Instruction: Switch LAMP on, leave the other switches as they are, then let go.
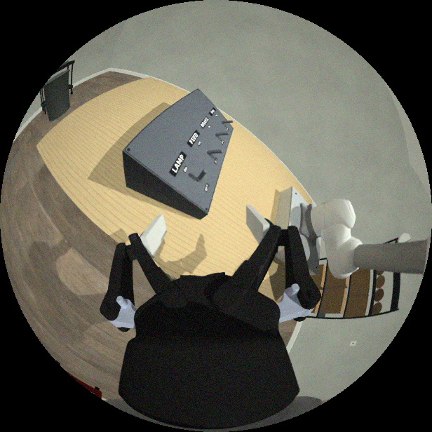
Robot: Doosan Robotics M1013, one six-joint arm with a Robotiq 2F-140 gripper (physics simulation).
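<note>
A dark grey sloped switch box point(170, 130) stands on the wooden table, with several levers along its right side. The LAMP switch point(198, 176) is the nearest lever, between its ON and OFF marks. It leans differently from the others, toward the ON side. The FEED switch point(214, 152) and two further levers lean toward their OFF side; the small labels at the far end are hard to read. My gripper point(204, 218) is open and empty, its pale fingertips wide apart, on the near side of the box and apart from every lever.
The light wooden table point(75, 135) carries the box. At the right a grey metal plate point(295, 205) bears a white and grey robot arm point(334, 215). A rack with brown shelves point(398, 295) stands beyond it. A dark chair point(58, 95) is at the upper left.
</note>
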